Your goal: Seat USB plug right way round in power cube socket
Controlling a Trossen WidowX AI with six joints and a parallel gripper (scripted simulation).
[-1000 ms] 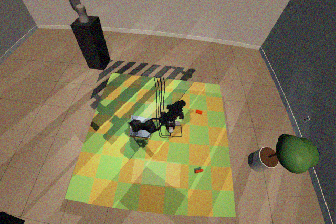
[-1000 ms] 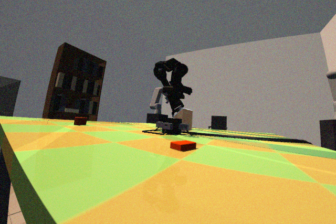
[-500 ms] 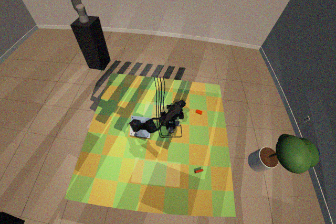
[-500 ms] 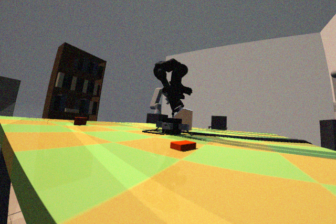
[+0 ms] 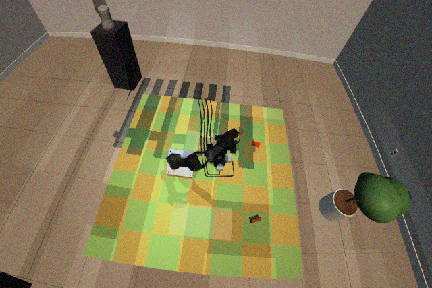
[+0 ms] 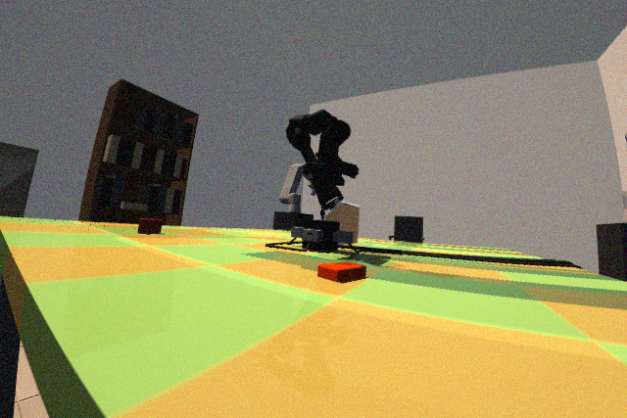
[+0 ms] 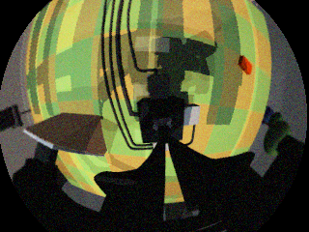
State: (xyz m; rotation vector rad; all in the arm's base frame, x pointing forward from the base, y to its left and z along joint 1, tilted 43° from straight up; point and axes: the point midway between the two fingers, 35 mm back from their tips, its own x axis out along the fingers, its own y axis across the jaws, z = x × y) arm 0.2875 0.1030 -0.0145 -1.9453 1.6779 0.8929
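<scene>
My gripper tip is now 2 cm above the USB plug.
</scene>
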